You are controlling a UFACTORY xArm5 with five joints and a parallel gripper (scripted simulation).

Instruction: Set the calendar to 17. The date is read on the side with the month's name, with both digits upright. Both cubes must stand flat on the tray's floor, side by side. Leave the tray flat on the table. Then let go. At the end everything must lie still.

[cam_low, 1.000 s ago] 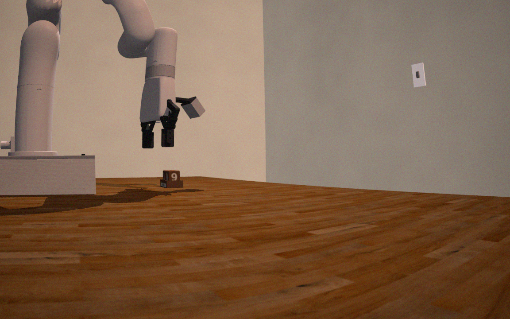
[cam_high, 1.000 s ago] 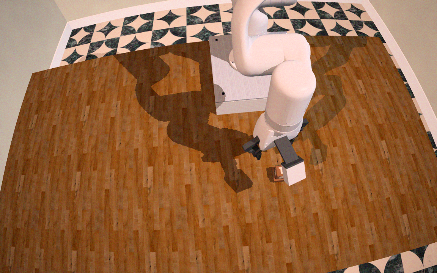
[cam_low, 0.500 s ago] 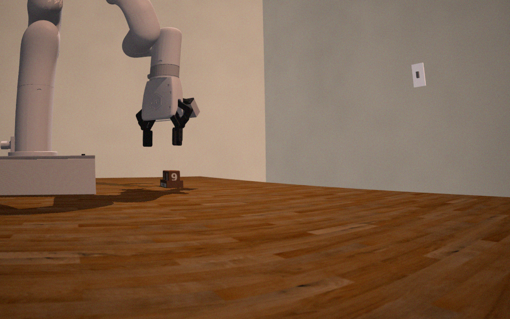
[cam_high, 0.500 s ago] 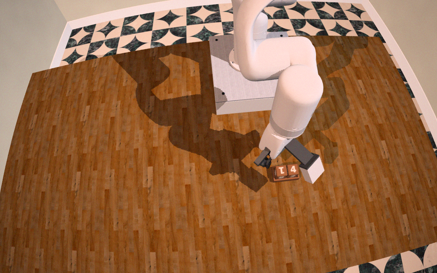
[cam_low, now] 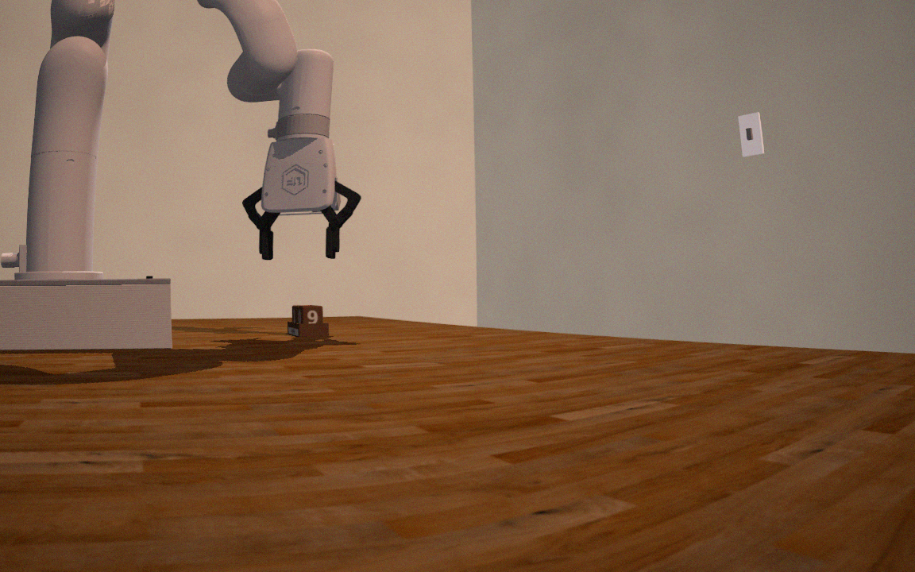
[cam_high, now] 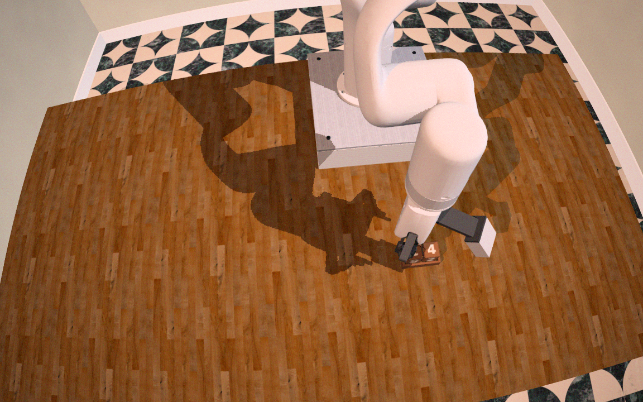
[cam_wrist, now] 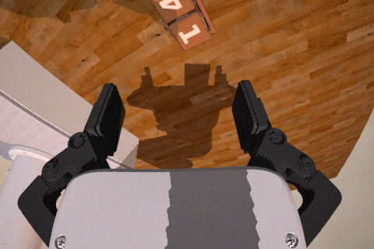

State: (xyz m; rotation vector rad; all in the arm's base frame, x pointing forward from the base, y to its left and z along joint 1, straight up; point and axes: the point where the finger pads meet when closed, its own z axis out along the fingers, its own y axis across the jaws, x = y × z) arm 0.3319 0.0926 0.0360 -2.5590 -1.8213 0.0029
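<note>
The brown tray lies 100 mm below my hand, 30 mm to the left of it and 10 mm ahead of it.
</note>
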